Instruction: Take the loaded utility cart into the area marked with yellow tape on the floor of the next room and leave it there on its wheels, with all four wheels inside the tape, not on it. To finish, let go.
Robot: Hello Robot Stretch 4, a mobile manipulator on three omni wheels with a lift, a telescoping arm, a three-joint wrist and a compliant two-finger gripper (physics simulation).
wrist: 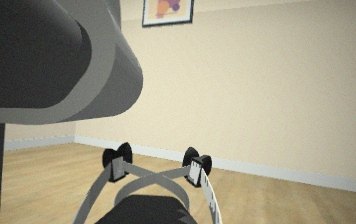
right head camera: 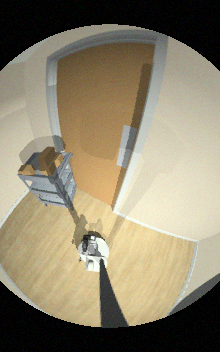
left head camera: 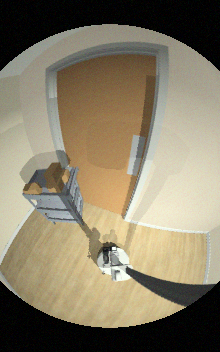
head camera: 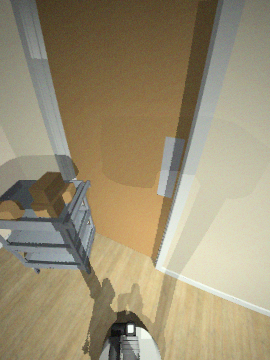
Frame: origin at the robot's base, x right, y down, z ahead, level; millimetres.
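Where they show: gripper, fingertip midpoint: (wrist: 158,157) (right head camera: 83,262) (left head camera: 107,274).
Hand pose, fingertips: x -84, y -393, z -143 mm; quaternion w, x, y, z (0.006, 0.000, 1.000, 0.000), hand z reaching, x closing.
After its pixels a point has its place.
The grey utility cart (head camera: 37,246) @(x -789, y -442, z 647 mm) (left head camera: 52,197) @(x -581, y -800, z 602 mm) (right head camera: 42,179) @(x -583, y -802, z 602 mm) stands upright on its wheels at the left, beside the left door post. Brown boxes (head camera: 47,190) @(x -542, y -978, z 745 mm) (left head camera: 54,175) @(x -542, y -957, z 755 mm) (right head camera: 48,160) @(x -540, y -921, z 773 mm) lie on its top shelf, one stacked above another. Lower shelves show below. Some of its wheels are hidden. My gripper (wrist: 158,157) @(x -84, y -393, z -143 mm) is open and empty in the wrist view, its two fingertips well apart, facing a bare wall. It is apart from the cart, which does not show in the wrist view. The yellow tape does not show in these views.
A brown door (head camera: 130,100) @(x -10, y -1474, z 891 mm) (left head camera: 105,100) @(x -32, y -1572, z 902 mm) (right head camera: 100,100) @(x -12, y -1473, z 892 mm) with a pale plate (head camera: 170,165) @(x 227, y -1152, z 776 mm) fills its grey frame ahead, right of the cart. A wall with white baseboard (head camera: 215,291) @(x 786, y -48, z 408 mm) runs to the right. A framed picture (wrist: 167,11) @(x -17, y -1425, z -1969 mm) hangs on the wall in the wrist view.
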